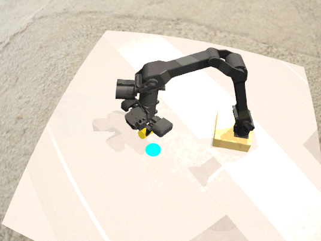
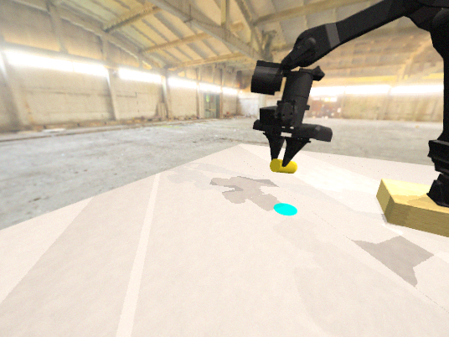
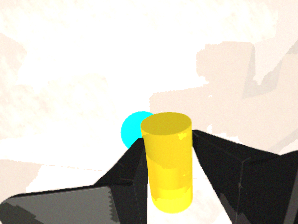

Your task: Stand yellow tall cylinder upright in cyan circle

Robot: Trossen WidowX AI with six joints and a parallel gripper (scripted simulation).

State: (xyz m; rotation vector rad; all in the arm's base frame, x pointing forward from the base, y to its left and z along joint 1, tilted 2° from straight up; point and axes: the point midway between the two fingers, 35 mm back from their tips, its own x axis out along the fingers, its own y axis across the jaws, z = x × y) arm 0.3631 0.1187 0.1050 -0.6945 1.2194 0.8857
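My gripper tip is now 30 mm past the cyan circle, 10 mm to the left of it and 120 mm above it. The rest, counted from my gripper tip: yellow tall cylinder 10 mm behind, 20 mm to the right, 10 mm below.
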